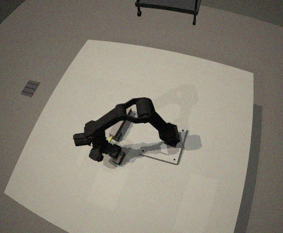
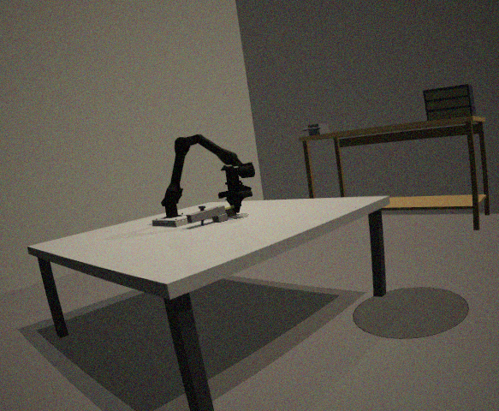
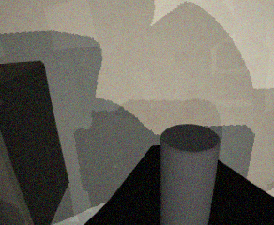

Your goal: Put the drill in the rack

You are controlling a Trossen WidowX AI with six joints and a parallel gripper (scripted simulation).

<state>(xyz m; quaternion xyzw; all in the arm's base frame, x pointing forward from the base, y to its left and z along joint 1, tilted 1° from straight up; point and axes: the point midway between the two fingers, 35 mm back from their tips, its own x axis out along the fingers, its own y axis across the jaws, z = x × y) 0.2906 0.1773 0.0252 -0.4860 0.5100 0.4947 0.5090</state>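
Now: the rack 8 cm behind my gripper tip and 1 cm to the left of it. From my gripper tip the other things lie so: blue key: 1 cm behind, 19 cm to the right, 3 cm above; grey fixture block: 1 cm behind, 16 cm to the right, 2 cm above.
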